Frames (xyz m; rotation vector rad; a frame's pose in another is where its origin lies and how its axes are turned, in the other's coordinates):
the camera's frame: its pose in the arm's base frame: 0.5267 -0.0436 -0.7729 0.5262 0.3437 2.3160
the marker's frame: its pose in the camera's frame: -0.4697 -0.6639 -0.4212 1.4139 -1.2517 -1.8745
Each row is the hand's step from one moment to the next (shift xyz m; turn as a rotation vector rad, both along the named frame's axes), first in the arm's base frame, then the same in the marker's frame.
Working: the arm's base frame: its pose in the marker's frame: -1.7893 0.0112 -0.4574 -1.2580 -1.0652 0.4442

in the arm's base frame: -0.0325 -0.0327 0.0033 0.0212 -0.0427 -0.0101
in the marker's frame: -0.0270 -0.0336 0.0167 0.0073 -0.0020 0.0481
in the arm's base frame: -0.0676 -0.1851 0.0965 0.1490 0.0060 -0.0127
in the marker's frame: -0.1621 -0.0568 0.1365 0.0839 0.1111 0.0549
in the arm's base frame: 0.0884 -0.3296 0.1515 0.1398 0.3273 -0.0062
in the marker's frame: -0.1713 0.0507 0.3278 0.1590 0.2059 -0.2430
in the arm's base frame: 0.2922 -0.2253 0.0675 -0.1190 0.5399 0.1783
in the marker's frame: 0.0245 0.1958 0.3190 -0.0635 0.1698 -0.5519
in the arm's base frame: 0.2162 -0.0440 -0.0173 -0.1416 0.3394 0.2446
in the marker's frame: 0.1068 0.1457 0.1278 -0.1828 0.1269 -0.3815
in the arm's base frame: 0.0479 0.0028 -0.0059 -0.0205 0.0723 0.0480
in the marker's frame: 0.0287 0.0350 0.0170 -0.0309 0.0323 -0.0772
